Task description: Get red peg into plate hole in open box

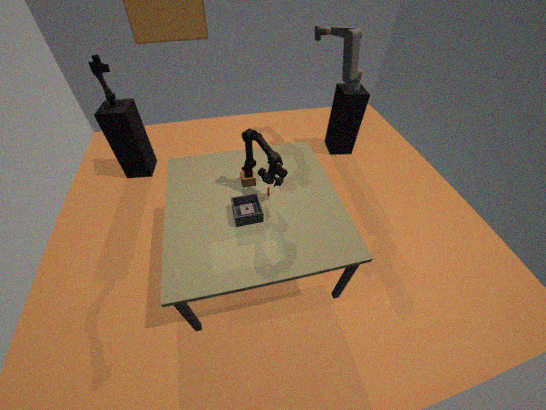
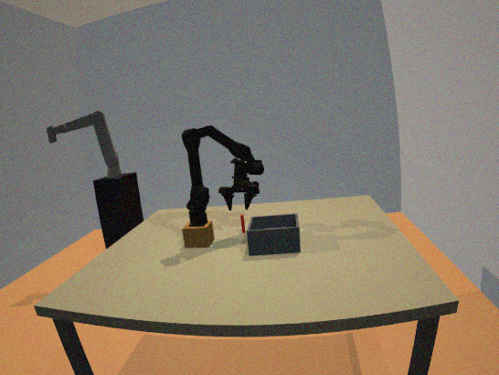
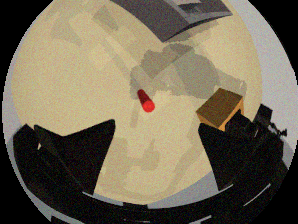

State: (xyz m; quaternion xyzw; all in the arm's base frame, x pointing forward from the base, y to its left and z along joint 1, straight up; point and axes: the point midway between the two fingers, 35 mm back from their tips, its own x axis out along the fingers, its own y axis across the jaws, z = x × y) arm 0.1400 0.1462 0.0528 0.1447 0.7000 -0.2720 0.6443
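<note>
Now: the red peg 6 cm below my gripper tip and 1 cm ahead of it. From my gripper tip the other things lie so: plate: 19 cm ahead, 17 cm to the right, 6 cm below; dark box: 19 cm ahead, 17 cm to the right, 8 cm below.
</note>
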